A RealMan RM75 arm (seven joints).
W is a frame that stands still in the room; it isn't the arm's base.
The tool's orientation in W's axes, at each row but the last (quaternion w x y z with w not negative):
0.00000, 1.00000, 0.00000, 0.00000
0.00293, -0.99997, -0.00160, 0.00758
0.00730, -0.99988, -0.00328, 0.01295
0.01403, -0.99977, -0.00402, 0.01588
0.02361, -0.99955, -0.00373, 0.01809
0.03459, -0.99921, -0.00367, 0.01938
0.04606, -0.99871, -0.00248, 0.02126
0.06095, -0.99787, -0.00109, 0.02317
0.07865, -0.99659, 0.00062, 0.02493
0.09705, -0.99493, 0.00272, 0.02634
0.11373, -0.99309, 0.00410, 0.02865
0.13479, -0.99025, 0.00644, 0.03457
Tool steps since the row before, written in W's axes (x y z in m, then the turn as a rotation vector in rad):
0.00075, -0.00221, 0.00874, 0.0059, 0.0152, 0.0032
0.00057, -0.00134, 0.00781, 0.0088, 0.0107, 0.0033
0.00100, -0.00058, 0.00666, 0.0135, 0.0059, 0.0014
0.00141, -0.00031, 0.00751, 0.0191, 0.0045, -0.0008
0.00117, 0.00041, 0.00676, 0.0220, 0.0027, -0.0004
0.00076, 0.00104, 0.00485, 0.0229, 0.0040, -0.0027
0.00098, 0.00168, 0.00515, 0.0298, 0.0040, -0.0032
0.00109, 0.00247, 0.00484, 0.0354, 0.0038, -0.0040
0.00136, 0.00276, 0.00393, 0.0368, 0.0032, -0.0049
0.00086, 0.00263, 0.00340, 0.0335, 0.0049, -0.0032
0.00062, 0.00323, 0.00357, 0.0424, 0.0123, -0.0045
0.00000, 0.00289, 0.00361, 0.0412, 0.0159, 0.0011
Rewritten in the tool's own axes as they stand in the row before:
0.00075, 0.00221, -0.00874, 0.0059, -0.0152, -0.0032
0.00045, 0.00130, -0.00783, 0.0088, -0.0107, -0.0034
0.00082, 0.00049, -0.00669, 0.0135, -0.0058, -0.0017
0.00117, 0.00011, -0.00756, 0.0192, -0.0043, 0.0003
0.00093, -0.00072, -0.00677, 0.0220, -0.0025, -0.0003
0.00058, -0.00137, -0.00479, 0.0230, -0.0037, 0.0021
0.00077, -0.00214, -0.00501, 0.0299, -0.0036, 0.0023
0.00088, -0.00304, -0.00455, 0.0356, -0.0033, 0.0028
0.00117, -0.00335, -0.00351, 0.0370, -0.0026, 0.0035
0.00068, -0.00325, -0.00287, 0.0336, -0.0045, 0.0023
0.00041, -0.00396, -0.00278, 0.0426, -0.0116, 0.0048
-0.00026, -0.00375, -0.00270, 0.0410, -0.0165, 0.0004

